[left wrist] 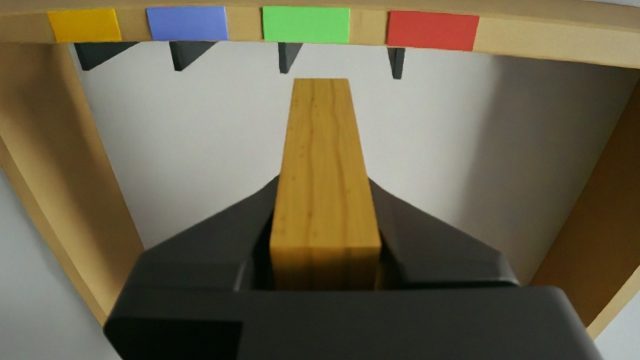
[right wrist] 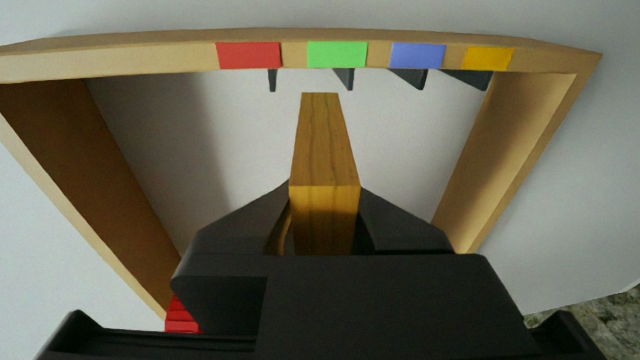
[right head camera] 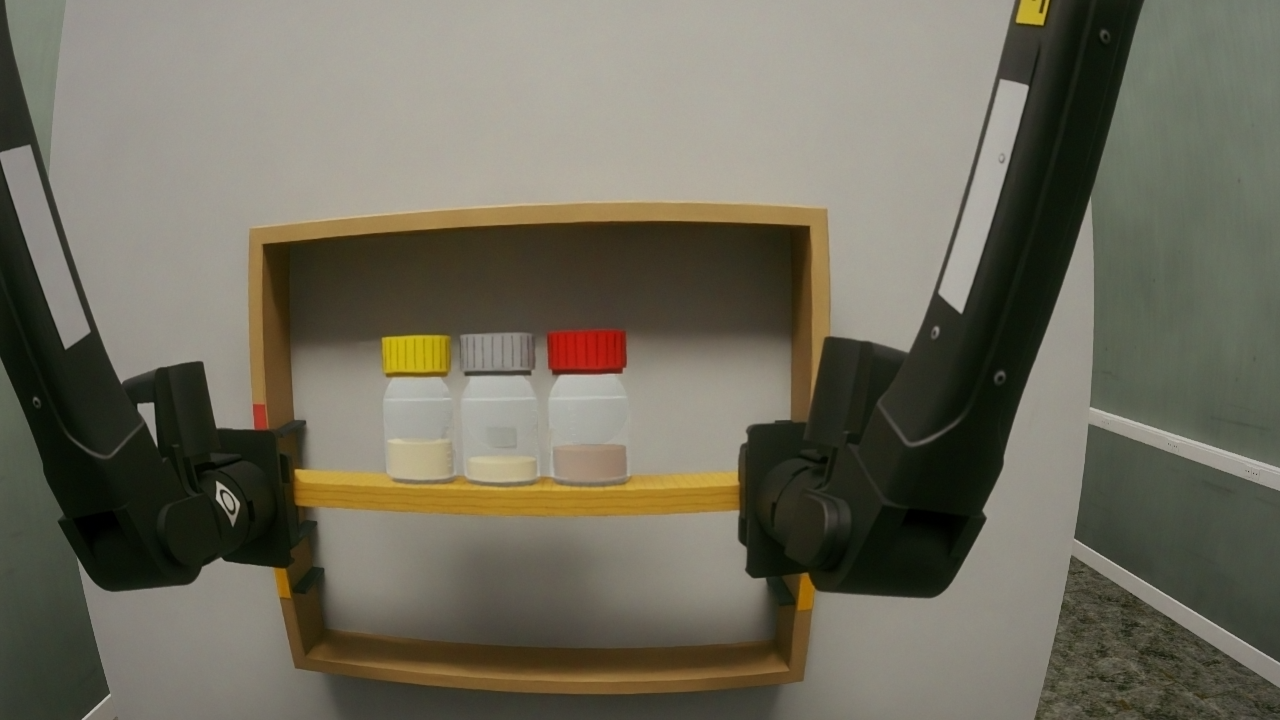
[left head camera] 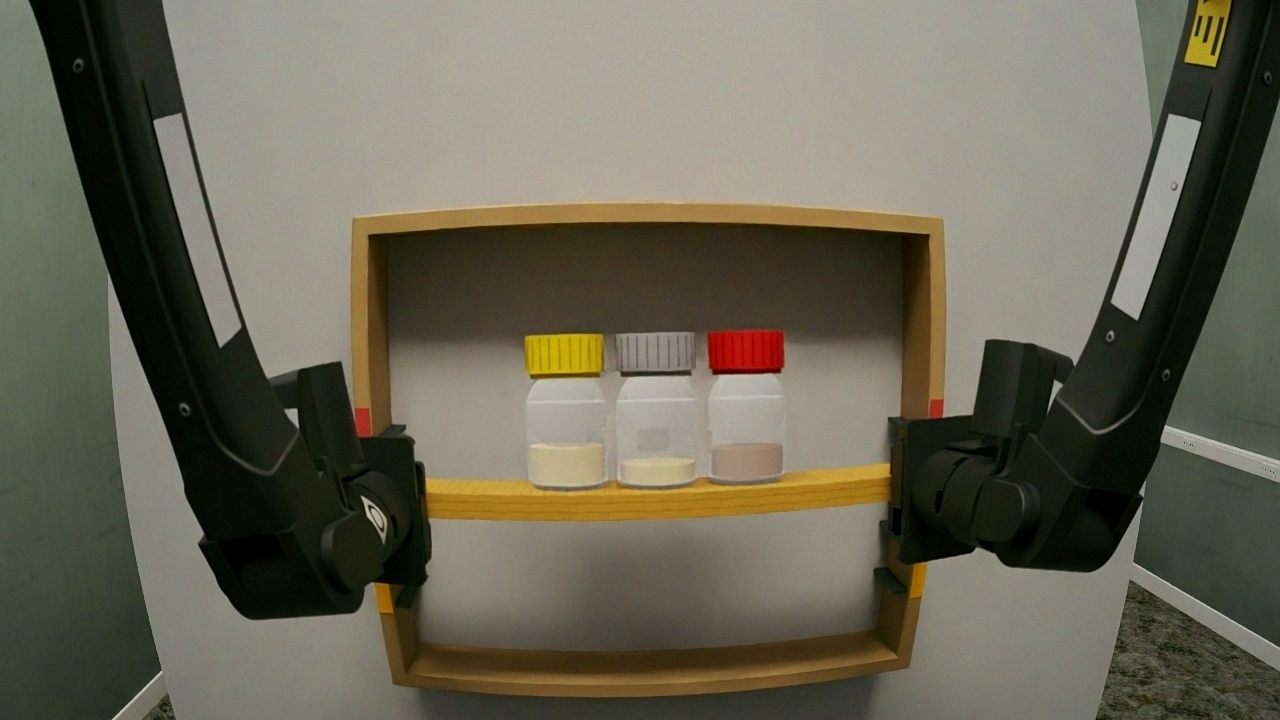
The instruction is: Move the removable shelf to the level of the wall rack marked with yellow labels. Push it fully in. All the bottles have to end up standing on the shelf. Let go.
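The removable shelf (left head camera: 657, 501) (right head camera: 519, 497) (left wrist: 325, 160) (right wrist: 324, 145) is out in front of the wall rack (left head camera: 648, 214) (right head camera: 537, 214), in the wrist views around its green and red label levels. A yellow-capped bottle (left head camera: 565, 429) (right head camera: 417, 420), a grey-capped bottle (left head camera: 656, 420) (right head camera: 498, 420) and a red-capped bottle (left head camera: 747, 420) (right head camera: 588, 420) stand upright on it. My left gripper (left head camera: 423, 497) (right head camera: 291, 490) (left wrist: 321, 179) and my right gripper (left head camera: 893, 488) (right head camera: 742, 492) (right wrist: 320, 179) are shut on its two ends. Yellow labels (left head camera: 384, 598) (right head camera: 805, 592) (left wrist: 85, 25) (right wrist: 487, 58) mark the lowest level.
Dark support brackets (left head camera: 890, 580) (right head camera: 308, 580) (left wrist: 395, 62) (right wrist: 470, 80) stick inward from the rack sides. Red, green and blue labels (left wrist: 187, 23) (right wrist: 417, 55) mark the other levels. The rack's bottom board (left head camera: 653, 667) (right head camera: 546, 667) lies below the yellow level. A pale wall surrounds the rack.
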